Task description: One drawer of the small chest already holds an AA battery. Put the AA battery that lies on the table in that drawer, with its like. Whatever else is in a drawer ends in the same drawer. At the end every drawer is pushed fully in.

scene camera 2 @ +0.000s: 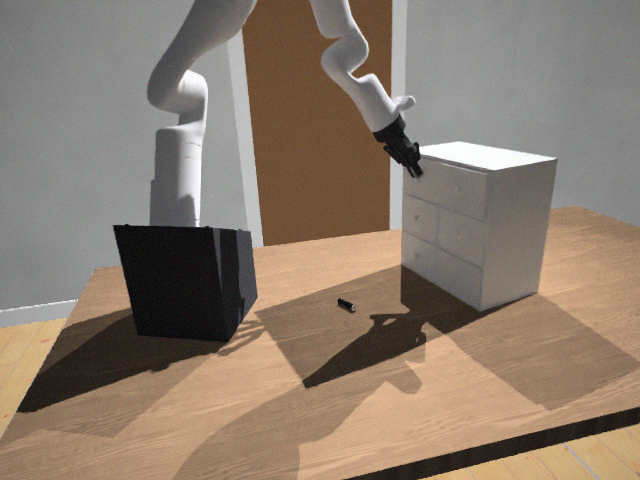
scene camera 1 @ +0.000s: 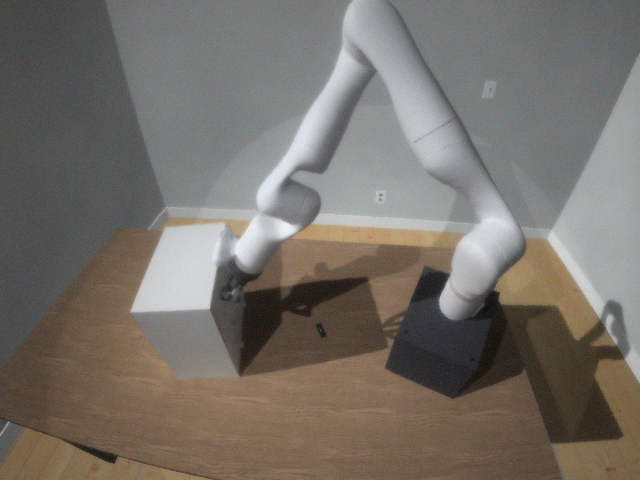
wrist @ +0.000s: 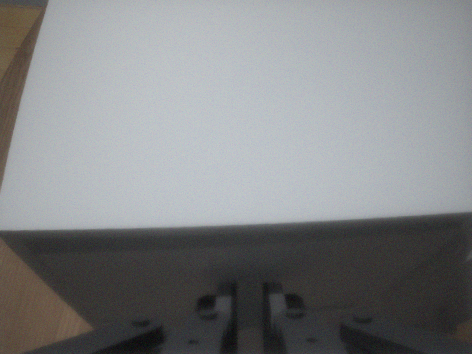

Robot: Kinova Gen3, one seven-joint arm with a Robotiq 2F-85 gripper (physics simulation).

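Note:
The AA battery (scene camera 1: 321,330) (scene camera 2: 346,304), small and dark with a light end, lies on the table between the chest and the robot's base. The small white chest (scene camera 1: 178,268) (scene camera 2: 516,232) (wrist: 235,110) stands with its drawer fronts toward the base. The fronts look flush in the second scene view; the drawers' insides are hidden. My gripper (scene camera 1: 230,295) (scene camera 2: 416,174) (wrist: 249,307) is at the top left of the chest's front, tilted down. Its fingers are close together around the top-left drawer's knob, which is mostly hidden between them and dim in the wrist view.
The dark base block (scene camera 1: 439,330) (scene camera 2: 175,284) carries the arm and stands on the wooden table (scene camera 1: 320,418) (scene camera 2: 491,413), opposite the chest's front. Other small knobs stick out from the chest's front. Shadows of the arm and chest fall across the table.

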